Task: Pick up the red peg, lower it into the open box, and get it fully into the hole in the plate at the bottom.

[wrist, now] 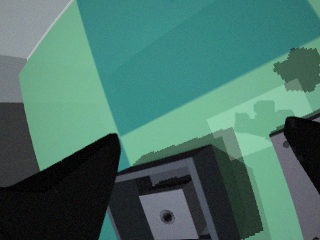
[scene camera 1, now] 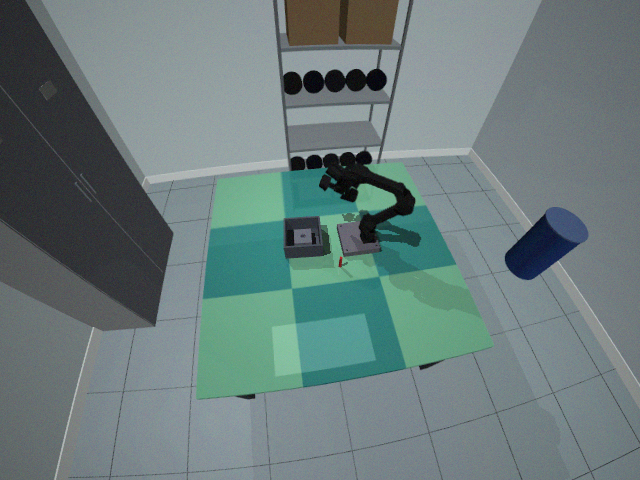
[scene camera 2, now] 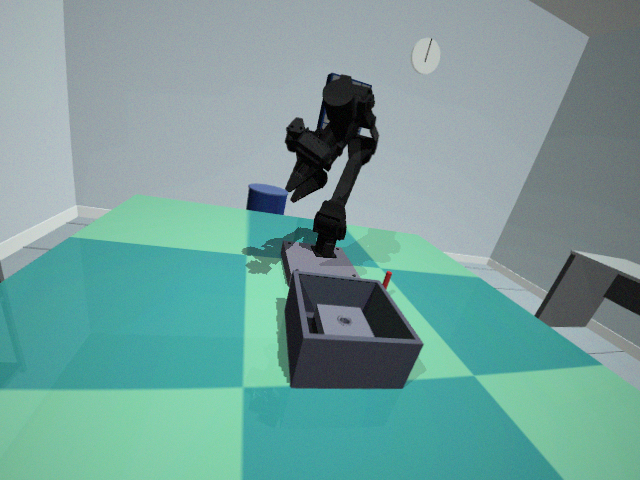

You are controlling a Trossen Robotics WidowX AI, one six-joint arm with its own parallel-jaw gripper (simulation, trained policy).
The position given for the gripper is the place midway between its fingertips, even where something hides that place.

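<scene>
The scene includes a box (scene camera 2: pixel 316 361), which also appears in the other view, the box (scene camera 1: pixel 315 249), and a plate (scene camera 2: pixel 328 319). The robot's gripper (scene camera 2: pixel 289 196) is visible too, and the wrist view shows the same gripper (wrist: pixel 204 133).
</scene>
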